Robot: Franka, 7 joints.
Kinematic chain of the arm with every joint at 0, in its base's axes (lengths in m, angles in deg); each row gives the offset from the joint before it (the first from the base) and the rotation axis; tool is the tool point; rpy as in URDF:
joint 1: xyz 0 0 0.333 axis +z
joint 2: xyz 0 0 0 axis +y
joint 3: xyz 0 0 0.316 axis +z
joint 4: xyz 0.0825 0 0 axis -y
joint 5: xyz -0.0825 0 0.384 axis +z
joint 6: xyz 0 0 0 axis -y
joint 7: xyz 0.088 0 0 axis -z
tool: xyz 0 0 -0.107 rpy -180 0 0
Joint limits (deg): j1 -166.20..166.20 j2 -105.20..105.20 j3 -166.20..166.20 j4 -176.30..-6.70 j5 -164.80..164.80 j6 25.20..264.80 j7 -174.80..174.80
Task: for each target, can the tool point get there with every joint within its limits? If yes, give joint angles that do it. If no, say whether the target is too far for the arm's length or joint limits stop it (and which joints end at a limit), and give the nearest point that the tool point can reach.
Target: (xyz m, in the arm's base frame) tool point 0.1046 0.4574 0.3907
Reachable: yes | joints -62.82 9.02 128.85 -142.72 107.44 95.32 -100.52
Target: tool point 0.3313 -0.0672 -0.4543
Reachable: no: joint limits stop it (at a limit: joint 2) | nearest point 0.3231 -0.0655 -0.3587 | short by 0.096 m
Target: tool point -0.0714 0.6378 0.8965
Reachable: yes | joints -100.04 -37.93 -125.82 -32.17 5.95 168.11 116.81
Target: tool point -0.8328 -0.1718 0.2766
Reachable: yes | joints 31.09 -84.63 113.78 -34.97 117.23 137.78 81.92
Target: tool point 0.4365 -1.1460 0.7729
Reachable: no: too far | nearest point 0.2874 -0.7546 0.6227 | short by 0.445 m
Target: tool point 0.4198 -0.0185 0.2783
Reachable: yes | joints 70.84 16.04 -84.15 -137.97 -124.38 191.68 134.54
